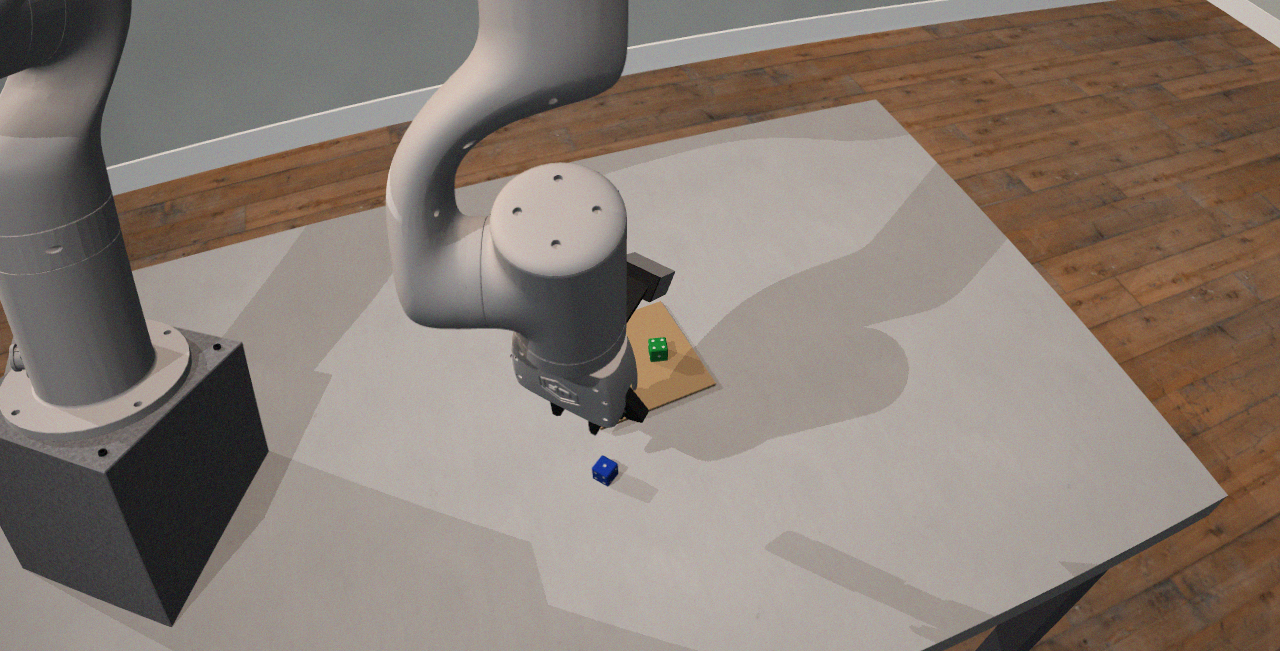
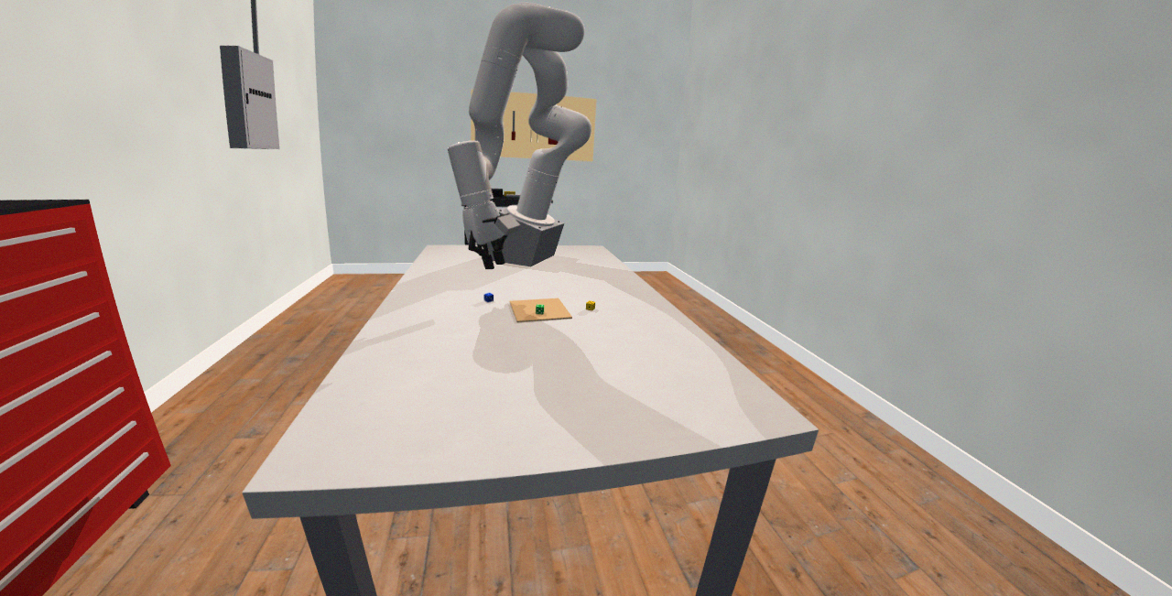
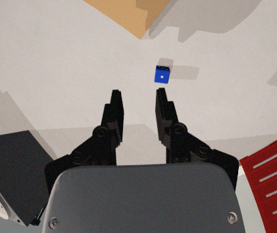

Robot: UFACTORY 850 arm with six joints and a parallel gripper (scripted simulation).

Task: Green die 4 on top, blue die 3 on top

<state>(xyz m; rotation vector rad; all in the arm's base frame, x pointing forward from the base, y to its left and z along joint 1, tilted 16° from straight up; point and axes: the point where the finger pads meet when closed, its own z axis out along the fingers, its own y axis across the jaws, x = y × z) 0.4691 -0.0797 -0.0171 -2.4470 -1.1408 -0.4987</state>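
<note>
Right now the blue die is 2 cm ahead of my hand, 1 cm to the right of it and 10 cm below it. Round my hand: tan mat: 8 cm ahead, 13 cm to the left, 11 cm below; then yellow die: 6 cm ahead, 27 cm to the left, 10 cm below; then green die: 11 cm ahead, 13 cm to the left, 10 cm below.
</note>
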